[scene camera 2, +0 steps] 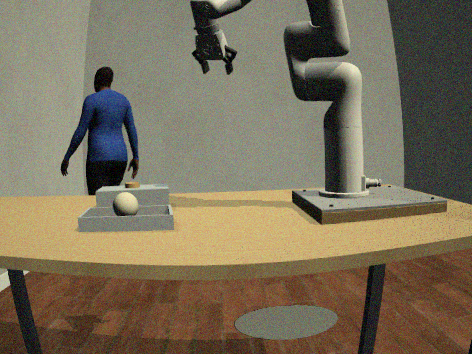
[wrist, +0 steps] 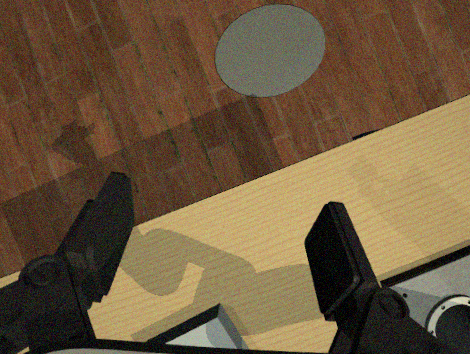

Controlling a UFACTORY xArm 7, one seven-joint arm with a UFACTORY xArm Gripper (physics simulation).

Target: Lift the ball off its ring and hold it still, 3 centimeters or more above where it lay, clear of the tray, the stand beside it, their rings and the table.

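Places are measured from the arm's base along level axes (x ahead, y left, z up), in centimetres.
Pixels of known places: gripper, fingertip midpoint: (scene camera 2: pixel 218 72) (wrist: pixel 227 210); arm's base at its link origin: (scene camera 2: pixel 344 194) (wrist: pixel 454 323).
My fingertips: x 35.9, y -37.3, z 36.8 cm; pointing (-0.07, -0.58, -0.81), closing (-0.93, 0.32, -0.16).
For each thing: its top centre in the pictures, then the offset to it from my fingertips. "spot": a spot on its surface instead. Level surfaces: height alone.
- cream ball at its top centre: (scene camera 2: pixel 124 192) dz -33.1, dx +8.5, dy +57.8 cm
- grey tray at its top centre: (scene camera 2: pixel 125 211) dz -36.9, dx +8.5, dy +57.8 cm
- small tan ring at a spot on its surface: (scene camera 2: pixel 132 185) spot: dz -33.8, dx +15.9, dy +36.8 cm
- grey box at a spot on its surface: (wrist: pixel 200 337) spot: dz -34.5, dx +14.0, dy +29.5 cm
- wooden table at its surface level: dz -39.7 cm
A cream ball (scene camera 2: pixel 125 204) sits in the grey tray (scene camera 2: pixel 125 224) in the scene view; its ring is hidden. The grey stand (scene camera 2: pixel 159 196) is right behind the tray, with a small tan ring (scene camera 2: pixel 132 185) on top. My gripper (scene camera 2: pixel 217 71) (wrist: pixel 227 210) is open and empty, high above the table and up to the right of the ball in the scene view. In the wrist view the ball does not show; the corner of a grey box (wrist: pixel 200 337) shows at the bottom edge, and I cannot tell whether it is the tray or the stand.
The wooden table (scene camera 2: pixel 240 235) (wrist: pixel 285 220) carries the robot's base plate (scene camera 2: pixel 405 198) (wrist: pixel 417 290) at the right. A person in a blue top (scene camera 2: pixel 108 125) stands behind the table. A grey disc (scene camera 2: pixel 286 322) lies on the floor in front; a grey disc (wrist: pixel 270 50) also shows in the wrist view.
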